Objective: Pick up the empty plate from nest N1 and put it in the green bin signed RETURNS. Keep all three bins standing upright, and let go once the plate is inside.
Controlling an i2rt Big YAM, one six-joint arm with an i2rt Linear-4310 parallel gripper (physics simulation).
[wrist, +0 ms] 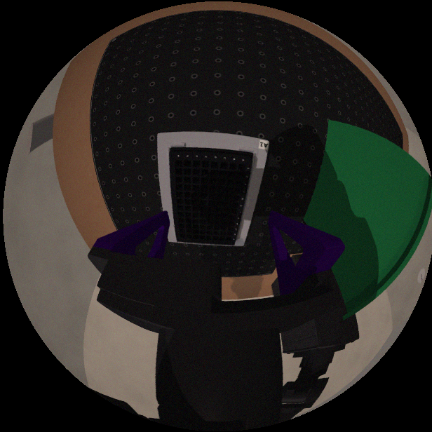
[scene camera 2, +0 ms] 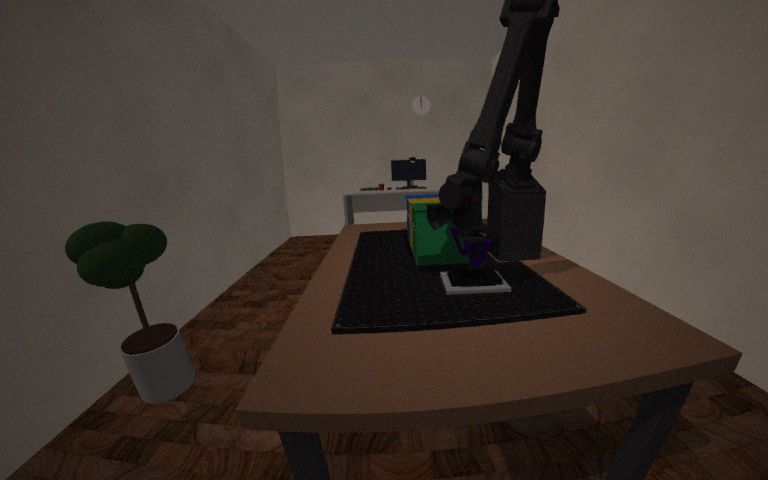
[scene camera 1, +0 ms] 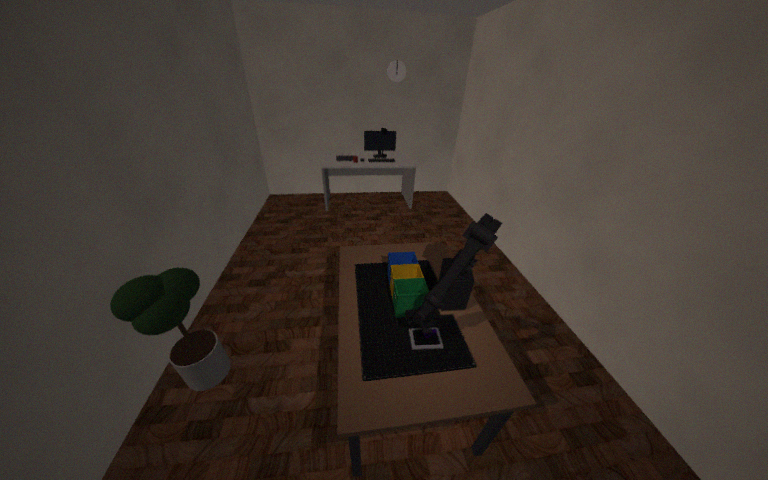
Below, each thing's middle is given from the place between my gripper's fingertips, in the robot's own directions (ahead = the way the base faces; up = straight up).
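The black plate (scene camera 2: 482,276) is 40 mm below my hand, 10 mm to the left of it and 10 mm behind it. Then there's the nest (wrist: 208,139), and that's 50 mm below my hand, 10 mm behind it and 10 mm to the left of it. As for the green bin (scene camera 2: 430,247), it's 200 mm to the right of my hand, 40 mm ahead of it and 30 mm above it.
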